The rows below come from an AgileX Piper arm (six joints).
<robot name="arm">
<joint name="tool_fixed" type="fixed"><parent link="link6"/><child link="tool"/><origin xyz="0 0 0" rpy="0 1.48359 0"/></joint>
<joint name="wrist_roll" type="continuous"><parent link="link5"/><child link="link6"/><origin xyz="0.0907 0 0.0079"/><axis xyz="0.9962 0 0.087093"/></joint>
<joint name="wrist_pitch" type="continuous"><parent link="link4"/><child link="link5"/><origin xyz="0 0 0"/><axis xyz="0 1 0"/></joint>
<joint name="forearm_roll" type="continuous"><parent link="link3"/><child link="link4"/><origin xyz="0.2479 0 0.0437"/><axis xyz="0.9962 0 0.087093"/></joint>
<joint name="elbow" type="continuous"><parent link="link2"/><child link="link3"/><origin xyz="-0.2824 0 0.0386"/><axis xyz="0 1 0"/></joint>
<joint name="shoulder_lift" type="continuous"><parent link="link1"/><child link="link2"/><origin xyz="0 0 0"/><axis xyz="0 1 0"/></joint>
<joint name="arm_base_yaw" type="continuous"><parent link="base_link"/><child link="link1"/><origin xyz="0 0 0.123"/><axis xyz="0 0 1"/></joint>
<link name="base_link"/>
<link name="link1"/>
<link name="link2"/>
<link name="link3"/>
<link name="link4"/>
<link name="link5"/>
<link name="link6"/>
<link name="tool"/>
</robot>
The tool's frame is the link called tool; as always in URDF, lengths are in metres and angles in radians. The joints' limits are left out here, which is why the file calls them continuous.
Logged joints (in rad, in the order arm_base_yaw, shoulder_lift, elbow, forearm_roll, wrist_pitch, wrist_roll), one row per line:
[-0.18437 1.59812 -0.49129 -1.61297 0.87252 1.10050]
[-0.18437 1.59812 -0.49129 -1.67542 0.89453 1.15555]
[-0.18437 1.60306 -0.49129 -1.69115 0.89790 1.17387]
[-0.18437 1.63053 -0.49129 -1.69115 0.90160 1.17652]
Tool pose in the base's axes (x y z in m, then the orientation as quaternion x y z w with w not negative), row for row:
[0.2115 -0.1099 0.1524 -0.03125 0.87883 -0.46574 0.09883]
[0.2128 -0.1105 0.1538 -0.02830 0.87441 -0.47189 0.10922]
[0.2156 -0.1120 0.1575 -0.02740 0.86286 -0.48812 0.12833]
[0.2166 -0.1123 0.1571 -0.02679 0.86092 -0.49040 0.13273]
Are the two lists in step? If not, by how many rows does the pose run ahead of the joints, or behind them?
The pose runs 1 row behind the joints: the pose in row i belongs to the joints in row i - 1.
